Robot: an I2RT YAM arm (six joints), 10 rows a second.
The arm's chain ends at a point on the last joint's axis. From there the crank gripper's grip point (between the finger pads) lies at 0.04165 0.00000 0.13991 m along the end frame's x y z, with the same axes.
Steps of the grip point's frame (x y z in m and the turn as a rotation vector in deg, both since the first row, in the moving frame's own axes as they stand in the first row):
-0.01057 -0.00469 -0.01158 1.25 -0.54 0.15
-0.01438 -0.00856 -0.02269 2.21 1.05 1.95
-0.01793 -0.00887 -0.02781 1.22 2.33 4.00
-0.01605 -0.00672 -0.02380 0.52 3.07 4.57
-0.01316 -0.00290 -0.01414 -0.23 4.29 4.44
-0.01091 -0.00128 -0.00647 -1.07 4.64 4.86
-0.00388 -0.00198 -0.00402 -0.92 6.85 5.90
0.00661 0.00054 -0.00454 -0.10 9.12 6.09
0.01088 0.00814 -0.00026 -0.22 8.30 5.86
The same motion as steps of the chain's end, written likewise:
-0.00925 -0.00174 -0.01193 1.25 -0.54 0.15
-0.01700 -0.00464 -0.02183 2.21 1.05 1.95
-0.02358 -0.00902 -0.02600 1.22 2.33 4.00
-0.02339 -0.00908 -0.02138 0.52 3.07 4.57
-0.02335 -0.00708 -0.01063 -0.23 4.29 4.44
-0.02182 -0.00786 -0.00259 -1.07 4.64 4.86
-0.01990 -0.00931 0.00199 -0.92 6.85 5.90
-0.01475 -0.00528 0.00382 -0.10 9.12 6.09
-0.00860 0.00235 0.00722 -0.22 8.30 5.86

